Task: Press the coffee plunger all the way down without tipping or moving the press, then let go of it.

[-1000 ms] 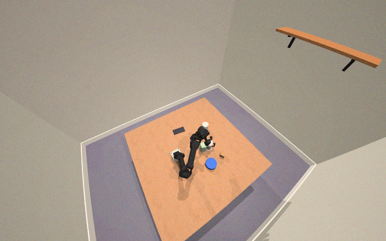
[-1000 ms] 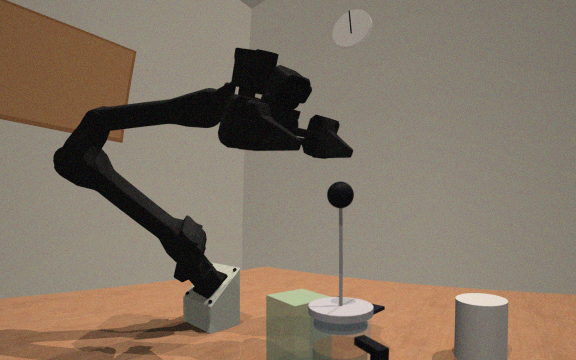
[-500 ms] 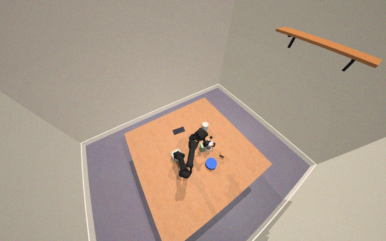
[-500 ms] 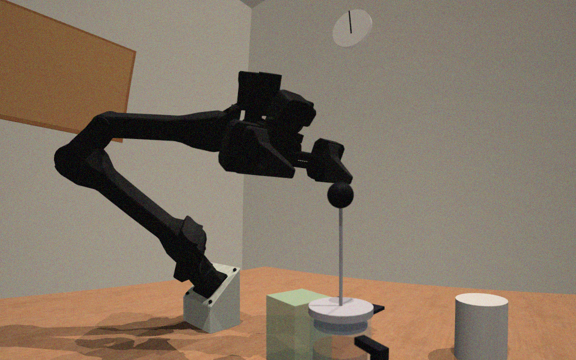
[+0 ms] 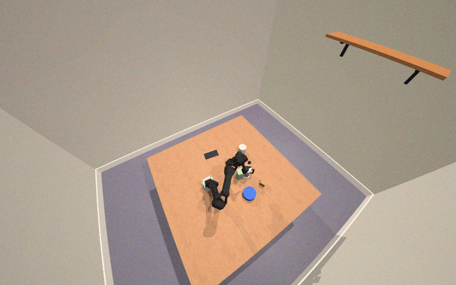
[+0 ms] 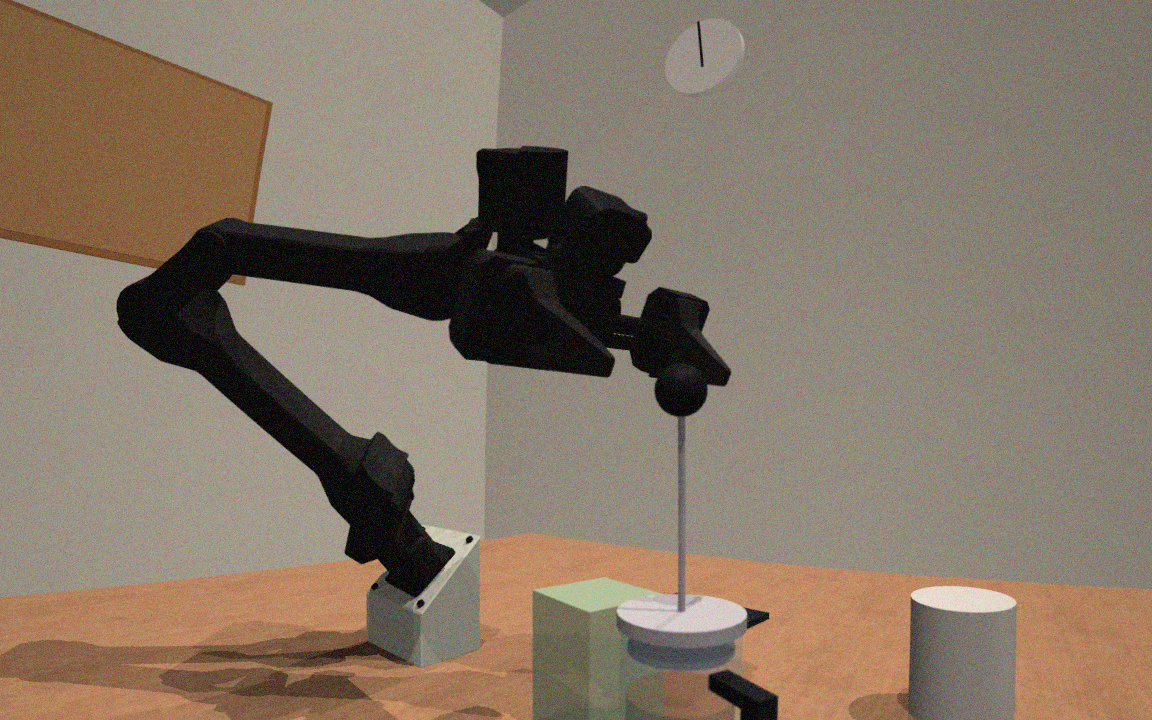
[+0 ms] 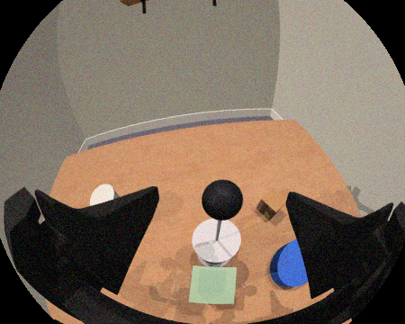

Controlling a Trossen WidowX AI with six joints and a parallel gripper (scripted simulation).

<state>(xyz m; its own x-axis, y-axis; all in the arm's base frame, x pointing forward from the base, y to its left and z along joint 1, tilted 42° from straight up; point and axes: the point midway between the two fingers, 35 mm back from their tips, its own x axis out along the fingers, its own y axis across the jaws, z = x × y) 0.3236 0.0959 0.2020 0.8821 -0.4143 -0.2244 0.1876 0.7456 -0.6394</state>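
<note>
The coffee press lies 2 cm ahead of my gripper tip, 1 cm to the right of it and 14 cm below it. The rest, counted from my gripper tip: small brown block 9 cm ahead, 16 cm to the right, 24 cm below; then blue disc 8 cm behind, 18 cm to the right, 24 cm below; then pale green block 7 cm behind, 1 cm to the left, 20 cm below.
</note>
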